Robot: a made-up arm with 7 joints. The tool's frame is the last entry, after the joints. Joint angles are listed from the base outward. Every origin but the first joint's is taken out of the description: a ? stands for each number. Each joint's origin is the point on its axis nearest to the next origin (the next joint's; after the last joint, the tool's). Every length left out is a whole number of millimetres.
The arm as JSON. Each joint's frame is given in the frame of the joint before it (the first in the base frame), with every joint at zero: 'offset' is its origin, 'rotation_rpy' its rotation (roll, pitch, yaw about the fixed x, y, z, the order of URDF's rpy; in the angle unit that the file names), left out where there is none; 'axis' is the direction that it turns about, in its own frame. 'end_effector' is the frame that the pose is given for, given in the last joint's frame.
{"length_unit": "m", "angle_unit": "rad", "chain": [
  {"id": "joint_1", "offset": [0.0, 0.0, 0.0], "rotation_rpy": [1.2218, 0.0, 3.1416], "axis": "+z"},
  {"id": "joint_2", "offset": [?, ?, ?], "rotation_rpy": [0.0, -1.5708, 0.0], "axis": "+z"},
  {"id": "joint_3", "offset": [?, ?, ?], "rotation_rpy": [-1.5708, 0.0, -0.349], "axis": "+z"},
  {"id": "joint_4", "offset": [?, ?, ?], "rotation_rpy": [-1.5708, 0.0, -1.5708], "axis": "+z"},
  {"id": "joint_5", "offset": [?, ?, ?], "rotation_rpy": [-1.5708, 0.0, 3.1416], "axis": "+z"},
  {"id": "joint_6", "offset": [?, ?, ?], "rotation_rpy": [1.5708, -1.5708, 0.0], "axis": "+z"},
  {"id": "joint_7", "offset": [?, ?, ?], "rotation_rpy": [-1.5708, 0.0, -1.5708], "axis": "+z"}
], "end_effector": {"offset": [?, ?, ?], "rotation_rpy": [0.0, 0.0, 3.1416]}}
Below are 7 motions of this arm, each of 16 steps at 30 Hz.
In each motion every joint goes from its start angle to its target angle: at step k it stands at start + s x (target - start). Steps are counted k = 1, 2, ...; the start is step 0. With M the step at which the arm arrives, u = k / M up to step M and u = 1 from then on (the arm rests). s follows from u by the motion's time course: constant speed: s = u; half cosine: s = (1 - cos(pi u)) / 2; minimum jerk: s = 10 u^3 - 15 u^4 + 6 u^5.
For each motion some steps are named. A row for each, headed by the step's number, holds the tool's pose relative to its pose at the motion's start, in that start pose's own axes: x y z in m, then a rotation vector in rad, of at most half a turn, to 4 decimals.
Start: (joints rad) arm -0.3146 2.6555 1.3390 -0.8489 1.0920 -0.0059 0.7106
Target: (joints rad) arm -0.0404 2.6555 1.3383 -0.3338 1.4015 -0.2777 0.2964
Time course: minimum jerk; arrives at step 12
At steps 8, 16:
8: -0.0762 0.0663 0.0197 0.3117 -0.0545 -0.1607
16: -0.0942 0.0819 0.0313 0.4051 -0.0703 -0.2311

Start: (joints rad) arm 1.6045 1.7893 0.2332 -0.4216 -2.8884 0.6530 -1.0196
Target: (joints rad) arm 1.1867 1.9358 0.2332 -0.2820 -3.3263 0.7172 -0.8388
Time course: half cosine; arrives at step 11
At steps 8, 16:
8: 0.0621 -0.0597 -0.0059 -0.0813 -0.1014 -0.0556
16: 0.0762 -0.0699 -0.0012 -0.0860 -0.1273 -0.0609

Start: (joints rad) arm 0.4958 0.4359 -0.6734 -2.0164 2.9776 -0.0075 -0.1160
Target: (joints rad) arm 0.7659 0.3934 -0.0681 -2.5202 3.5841 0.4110 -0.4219
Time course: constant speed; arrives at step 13
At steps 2, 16:
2: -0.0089 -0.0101 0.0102 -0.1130 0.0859 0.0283
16: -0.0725 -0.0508 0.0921 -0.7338 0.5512 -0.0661

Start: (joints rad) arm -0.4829 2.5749 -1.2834 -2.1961 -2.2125 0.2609 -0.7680
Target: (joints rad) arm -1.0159 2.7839 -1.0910 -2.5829 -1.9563 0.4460 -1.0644
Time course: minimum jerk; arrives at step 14
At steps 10, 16:
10: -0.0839 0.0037 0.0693 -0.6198 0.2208 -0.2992
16: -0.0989 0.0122 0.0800 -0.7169 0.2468 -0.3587

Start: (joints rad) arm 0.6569 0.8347 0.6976 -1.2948 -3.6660 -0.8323 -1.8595
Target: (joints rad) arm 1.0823 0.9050 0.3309 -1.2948 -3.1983 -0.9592 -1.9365
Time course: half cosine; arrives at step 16
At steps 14, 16:
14: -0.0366 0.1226 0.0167 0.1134 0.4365 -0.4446
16: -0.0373 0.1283 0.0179 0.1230 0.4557 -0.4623

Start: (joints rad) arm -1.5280 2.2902 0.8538 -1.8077 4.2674 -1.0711 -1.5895
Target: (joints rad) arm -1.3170 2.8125 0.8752 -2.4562 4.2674 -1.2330 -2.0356
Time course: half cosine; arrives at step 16
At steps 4, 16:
4: -0.0170 -0.0313 0.0031 -0.0157 0.0461 -0.2221
16: -0.1487 -0.1402 0.0318 -0.1837 0.3220 -1.5216

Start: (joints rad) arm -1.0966 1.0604 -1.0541 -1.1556 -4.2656 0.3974 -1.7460
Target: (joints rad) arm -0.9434 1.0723 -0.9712 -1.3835 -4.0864 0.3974 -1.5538
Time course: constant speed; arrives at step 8
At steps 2, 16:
2: 0.0003 -0.0128 0.0001 -0.0213 -0.0564 0.0964
16: 0.0031 -0.0500 0.0046 -0.1023 -0.2142 0.3886

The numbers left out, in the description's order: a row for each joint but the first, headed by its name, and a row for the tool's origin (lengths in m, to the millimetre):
joint_2: 0.0 0.0 0.0
joint_3: -0.127 -0.35 0.0
joint_4: 0.0 -0.042 0.0
joint_5: -0.019 0.158 0.0
joint_6: 0.0 0.0 0.0
joint_7: 0.0 0.0 0.0
tool: 0.0 0.0 0.0

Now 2 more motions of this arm.
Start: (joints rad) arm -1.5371 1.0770 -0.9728 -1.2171 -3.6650 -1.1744 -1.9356
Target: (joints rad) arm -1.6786 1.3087 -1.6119 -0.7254 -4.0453 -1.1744 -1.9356
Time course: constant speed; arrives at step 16
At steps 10, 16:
10: -0.0552 0.0664 -0.0457 0.2796 -0.2007 -0.6005
16: -0.0801 0.1294 -0.0682 0.4284 -0.3226 -0.9780

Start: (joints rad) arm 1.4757 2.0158 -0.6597 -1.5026 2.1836 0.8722 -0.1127
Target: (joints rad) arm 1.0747 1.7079 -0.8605 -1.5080 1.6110 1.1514 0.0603
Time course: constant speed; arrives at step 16
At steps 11, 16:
11: 0.0140 -0.0140 -0.0697 0.0764 0.1361 -0.1636
16: 0.0298 -0.0341 -0.0988 0.1454 0.1721 -0.2521

